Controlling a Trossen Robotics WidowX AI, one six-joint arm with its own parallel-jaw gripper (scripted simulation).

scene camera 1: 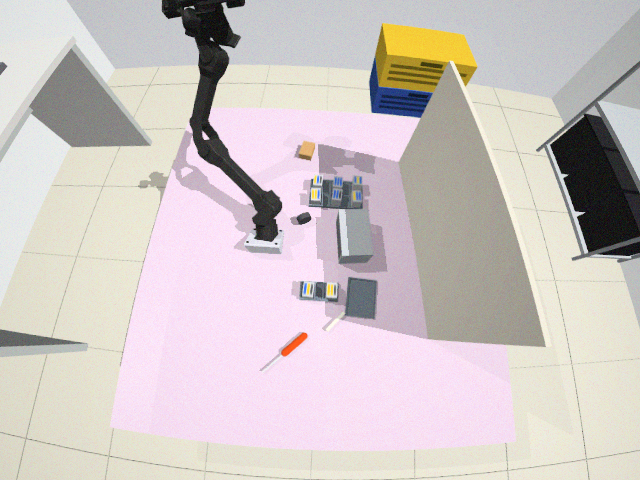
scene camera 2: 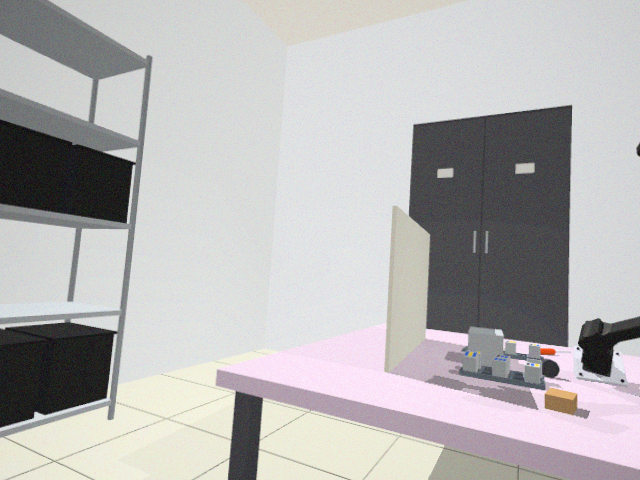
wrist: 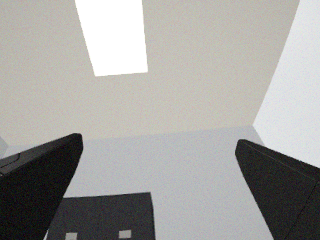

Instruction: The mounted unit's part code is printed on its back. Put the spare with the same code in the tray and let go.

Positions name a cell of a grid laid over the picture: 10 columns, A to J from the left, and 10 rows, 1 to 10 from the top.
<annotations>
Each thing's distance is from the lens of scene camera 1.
dark grey tray (scene camera 1: F7): 85 cm
grey mounted unit (scene camera 1: F5): 79 cm
beige panel (scene camera 1: H6): 65 cm
The marked spots on the dark grey tray and the beige panel are 37 cm apart.
</annotations>
